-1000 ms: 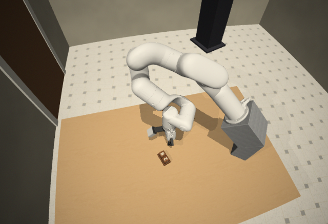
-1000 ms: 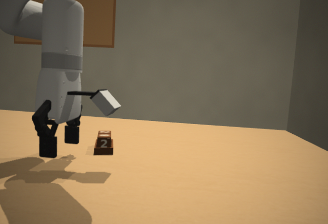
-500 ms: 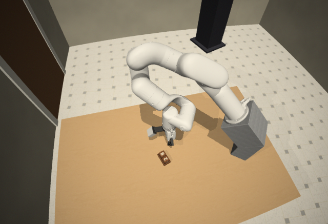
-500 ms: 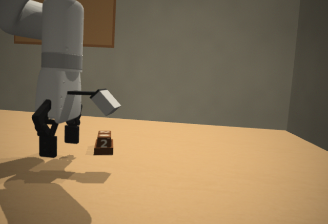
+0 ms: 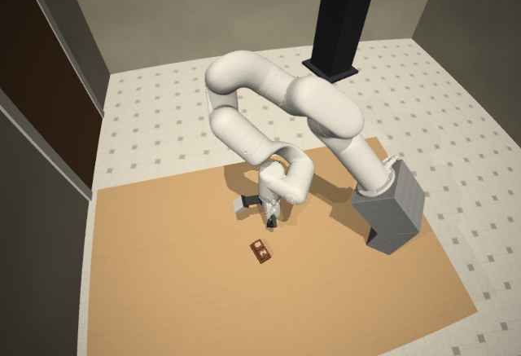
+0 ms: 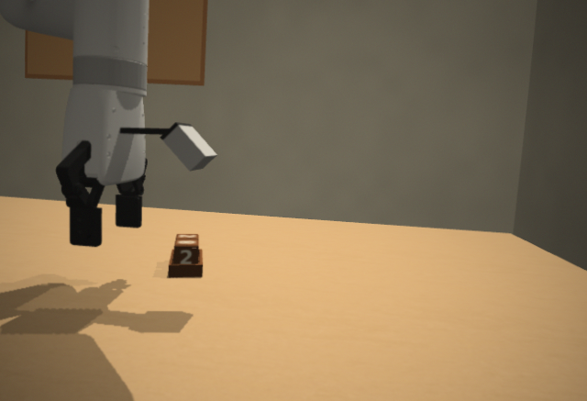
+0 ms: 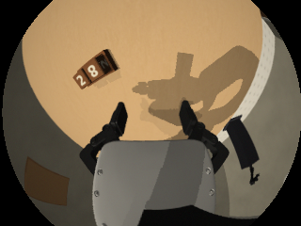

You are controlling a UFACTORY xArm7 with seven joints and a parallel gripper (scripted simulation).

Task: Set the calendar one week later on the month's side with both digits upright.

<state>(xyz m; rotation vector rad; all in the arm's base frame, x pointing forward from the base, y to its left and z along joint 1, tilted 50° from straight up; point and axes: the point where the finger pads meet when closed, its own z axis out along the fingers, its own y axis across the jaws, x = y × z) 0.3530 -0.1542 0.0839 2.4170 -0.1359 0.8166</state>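
My hand is 9 cm to the right of the brown tray, 9 cm short of it and 7 cm above it.
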